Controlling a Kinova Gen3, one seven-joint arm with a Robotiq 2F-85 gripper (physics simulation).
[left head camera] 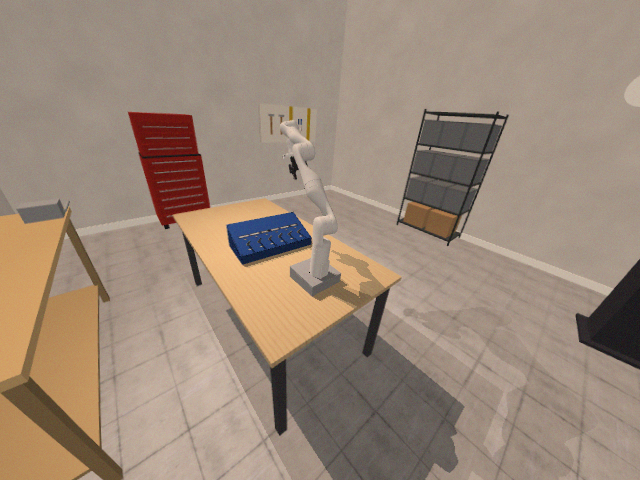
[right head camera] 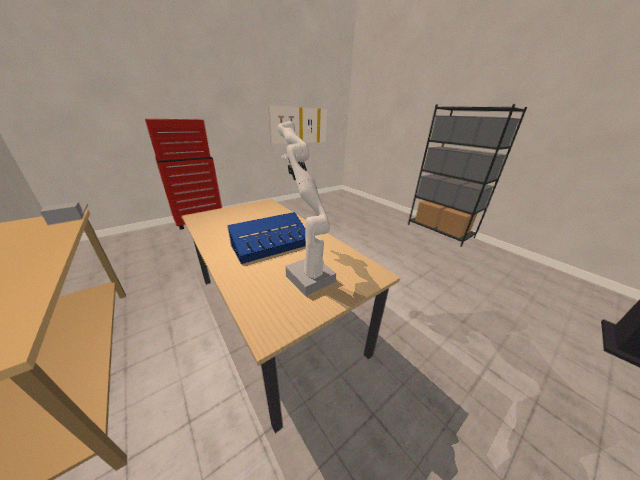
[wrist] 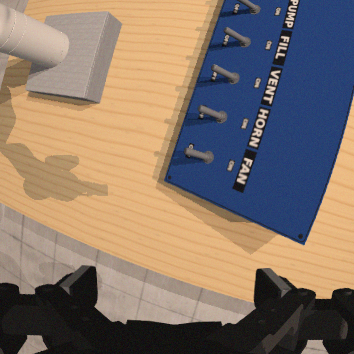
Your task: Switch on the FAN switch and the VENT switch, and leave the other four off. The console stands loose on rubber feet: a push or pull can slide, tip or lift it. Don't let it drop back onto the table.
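Frame: origin at the arm's base, x ahead, y left, z up, level; centimetres.
Seen in the pictures: gripper, fingertip midpoint: (left head camera: 300,178) (wrist: 175,286); arm's base, origin of the base link: (left head camera: 317,272) (right head camera: 312,272) (wrist: 54,49).
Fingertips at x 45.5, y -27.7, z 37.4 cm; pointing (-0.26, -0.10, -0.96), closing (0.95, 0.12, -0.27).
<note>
Pixels of each thing's middle, then the offset from my fingertips to it. "spot": a spot on its surface instead. Level surfaces: height alone.
- blue console, body centre: (wrist: 276,75) (left head camera: 270,237) (right head camera: 270,237) dx +4.5, dy +22.9, dz -38.0 cm
- FAN switch, body centre: (wrist: 196,153) dx -7.3, dy +6.8, dz -33.1 cm
- HORN switch, body centre: (wrist: 209,111) dx -5.9, dy +13.9, dz -33.1 cm
- VENT switch, body centre: (wrist: 223,71) dx -4.5, dy +21.0, dz -33.1 cm
- FILL switch, body centre: (wrist: 234,34) dx -3.2, dy +28.0, dz -33.1 cm
- PUMP switch, surface spot: (wrist: 248,5) spot: dx -1.2, dy +34.5, dz -33.4 cm
- wooden table, its level: dz -43.9 cm
The blue console (left head camera: 263,222) (right head camera: 263,223) (wrist: 300,125) stands on the table with a row of toggle switches along its sloped face. In the wrist view the FAN switch (wrist: 200,154) is nearest the console's end, then the HORN switch (wrist: 213,114), the VENT switch (wrist: 226,74), the FILL switch (wrist: 238,37) and the PUMP switch (wrist: 248,5). Each of these levers leans to its OFF side. The sixth switch does not show in the wrist view. My gripper (wrist: 175,286) (left head camera: 293,175) is open and empty, high above the table and apart from the console.
The arm's grey base block (left head camera: 314,279) (right head camera: 310,279) (wrist: 75,60) stands on the wooden table (left head camera: 268,320) (right head camera: 258,315) (wrist: 130,150), near the console's switch side. A red tool cabinet (left head camera: 178,178), a shelf rack (left head camera: 460,114) and a second wooden table (left head camera: 25,268) stand farther off.
</note>
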